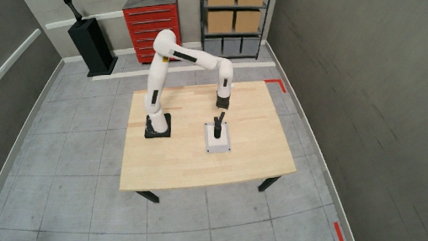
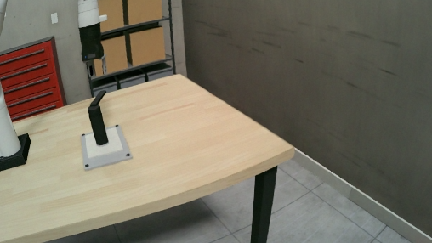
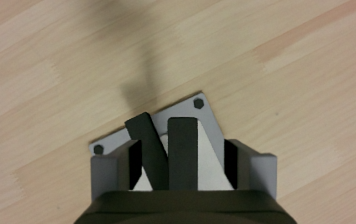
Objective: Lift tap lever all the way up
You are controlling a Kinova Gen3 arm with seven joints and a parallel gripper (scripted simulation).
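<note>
Right now the black lever is 90 mm below my hand, 30 mm to the right of it and 10 mm behind it. The rest, counted from my hand: tap: 130 mm below, 60 mm to the right, 30 mm behind; plate: 230 mm below, 90 mm to the right, 40 mm behind.
</note>
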